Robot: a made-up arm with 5 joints. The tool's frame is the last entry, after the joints. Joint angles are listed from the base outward. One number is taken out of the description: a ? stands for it. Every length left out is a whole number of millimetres.
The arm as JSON. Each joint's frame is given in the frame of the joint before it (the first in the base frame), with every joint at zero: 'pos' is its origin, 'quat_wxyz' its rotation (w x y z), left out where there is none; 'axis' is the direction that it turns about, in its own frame. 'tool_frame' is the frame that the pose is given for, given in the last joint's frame.
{
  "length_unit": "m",
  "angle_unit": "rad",
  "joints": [
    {
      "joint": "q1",
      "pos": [
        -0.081,
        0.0,
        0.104
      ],
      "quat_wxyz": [
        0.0,
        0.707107,
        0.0,
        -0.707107
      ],
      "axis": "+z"
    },
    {
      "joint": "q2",
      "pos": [
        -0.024,
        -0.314,
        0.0
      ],
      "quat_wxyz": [
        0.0,
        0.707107,
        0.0,
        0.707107
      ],
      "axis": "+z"
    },
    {
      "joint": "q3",
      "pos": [
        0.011,
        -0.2,
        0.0
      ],
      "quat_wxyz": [
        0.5,
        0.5,
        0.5,
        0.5
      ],
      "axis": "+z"
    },
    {
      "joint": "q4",
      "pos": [
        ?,
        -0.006,
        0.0
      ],
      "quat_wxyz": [
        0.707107,
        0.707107,
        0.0,
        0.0
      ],
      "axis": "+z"
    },
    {
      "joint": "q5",
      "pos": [
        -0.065,
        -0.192,
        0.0
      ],
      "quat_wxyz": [
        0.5,
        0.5,
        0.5,
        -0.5
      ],
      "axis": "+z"
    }
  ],
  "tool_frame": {
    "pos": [
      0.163,
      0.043,
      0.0
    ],
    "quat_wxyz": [
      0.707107,
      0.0,
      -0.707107,
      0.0
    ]
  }
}
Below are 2 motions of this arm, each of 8 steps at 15 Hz.
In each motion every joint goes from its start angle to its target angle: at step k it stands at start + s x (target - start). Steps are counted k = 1, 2, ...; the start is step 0. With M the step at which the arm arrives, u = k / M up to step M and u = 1 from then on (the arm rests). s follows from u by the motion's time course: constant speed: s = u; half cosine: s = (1 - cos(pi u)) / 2; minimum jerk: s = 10 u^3 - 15 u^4 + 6 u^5.
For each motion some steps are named. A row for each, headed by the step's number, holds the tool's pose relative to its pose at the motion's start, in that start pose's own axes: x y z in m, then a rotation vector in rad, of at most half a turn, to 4 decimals.
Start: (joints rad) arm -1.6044 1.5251 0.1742 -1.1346 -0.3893
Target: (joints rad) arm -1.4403 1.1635 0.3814 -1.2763 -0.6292
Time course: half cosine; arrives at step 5
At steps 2, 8:
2: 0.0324 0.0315 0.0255 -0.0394 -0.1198 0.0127
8: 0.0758 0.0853 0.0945 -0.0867 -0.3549 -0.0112

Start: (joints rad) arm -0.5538 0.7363 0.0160 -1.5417 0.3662
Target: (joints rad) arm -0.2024 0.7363 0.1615 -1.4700 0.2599
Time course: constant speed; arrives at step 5
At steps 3, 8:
3: 0.0216 0.0221 0.0324 0.0656 -0.2250 0.1144
8: 0.0298 0.0331 0.0585 0.1045 -0.3836 0.1760

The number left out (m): -0.103
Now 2 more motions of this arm.
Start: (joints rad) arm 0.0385 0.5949 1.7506 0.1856 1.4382
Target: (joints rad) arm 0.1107 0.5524 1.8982 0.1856 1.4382
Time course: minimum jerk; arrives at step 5
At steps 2, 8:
2: 0.0031 0.0008 -0.0020 -0.0668 -0.0148 -0.0037
8: 0.0097 0.0023 -0.0058 -0.2104 -0.0472 -0.0140

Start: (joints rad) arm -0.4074 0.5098 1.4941 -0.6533 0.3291
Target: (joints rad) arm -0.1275 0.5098 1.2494 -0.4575 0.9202
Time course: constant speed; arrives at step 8
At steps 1, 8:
1: -0.0049 0.0162 0.0027 0.0749 0.0015 0.0074
8: -0.0414 0.1198 0.0427 0.6051 0.0181 0.0648

